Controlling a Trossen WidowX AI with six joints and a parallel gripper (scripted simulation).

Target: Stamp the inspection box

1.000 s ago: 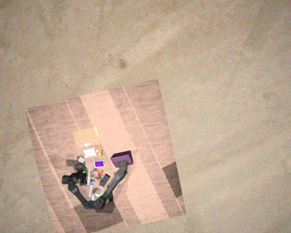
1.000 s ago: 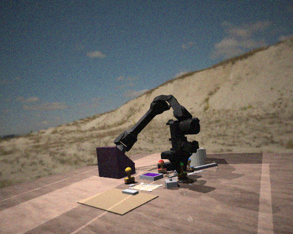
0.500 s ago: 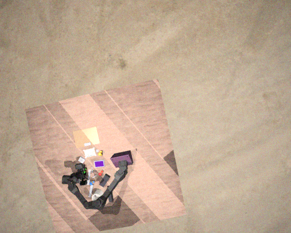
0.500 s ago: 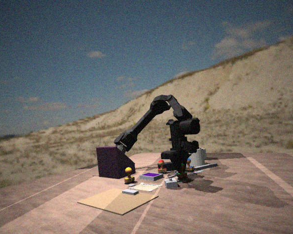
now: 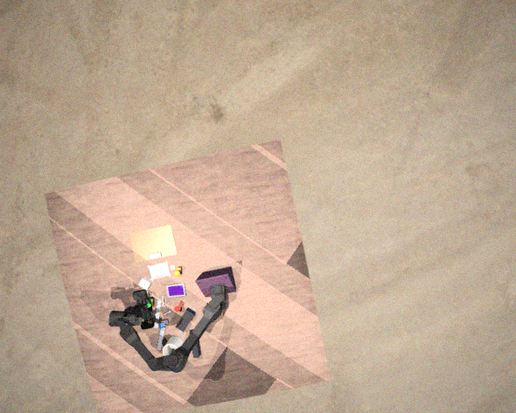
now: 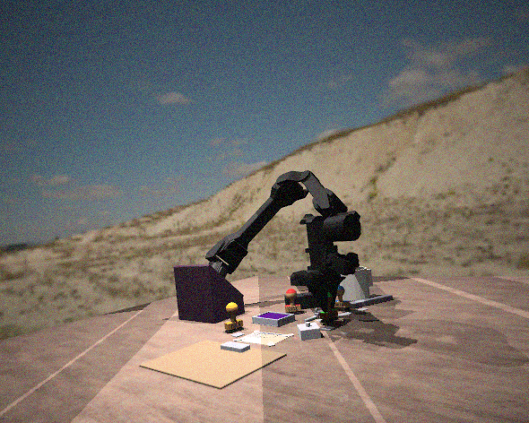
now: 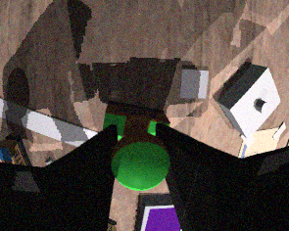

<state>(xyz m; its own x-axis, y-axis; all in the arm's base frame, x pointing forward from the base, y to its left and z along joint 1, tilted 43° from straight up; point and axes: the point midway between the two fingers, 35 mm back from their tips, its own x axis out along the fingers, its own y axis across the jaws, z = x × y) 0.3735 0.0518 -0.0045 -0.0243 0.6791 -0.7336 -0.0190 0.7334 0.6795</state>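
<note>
Right now my gripper tip is 14 cm past the purple ink pad, 4 cm to the left of it and 2 cm above it. Round my gripper tip: grey block (10 cm to the right, 2 cm ahead, 1 cm below); then green-knobbed PASS stamp (right at my gripper tip); then blue stamp (12 cm to the left, 4 cm behind, 1 cm below).
</note>
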